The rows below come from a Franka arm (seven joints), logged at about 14 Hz.
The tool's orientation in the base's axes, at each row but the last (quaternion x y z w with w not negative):
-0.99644, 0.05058, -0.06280, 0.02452
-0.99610, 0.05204, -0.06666, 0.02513
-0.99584, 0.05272, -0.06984, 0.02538
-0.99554, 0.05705, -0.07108, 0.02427
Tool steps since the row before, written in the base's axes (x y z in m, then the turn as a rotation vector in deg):
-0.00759, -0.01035, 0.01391, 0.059, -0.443, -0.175
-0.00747, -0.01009, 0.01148, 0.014, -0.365, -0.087
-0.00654, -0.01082, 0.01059, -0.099, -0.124, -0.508
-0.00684, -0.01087, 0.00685, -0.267, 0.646, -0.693
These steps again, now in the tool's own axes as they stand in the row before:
-0.00471, 0.01026, -0.01519, 0.083, 0.444, 0.162
-0.00479, 0.01012, -0.01281, 0.042, 0.366, 0.072
-0.00382, 0.01080, -0.01187, -0.153, 0.163, 0.483
-0.00450, 0.01115, -0.00820, -0.434, -0.573, 0.673

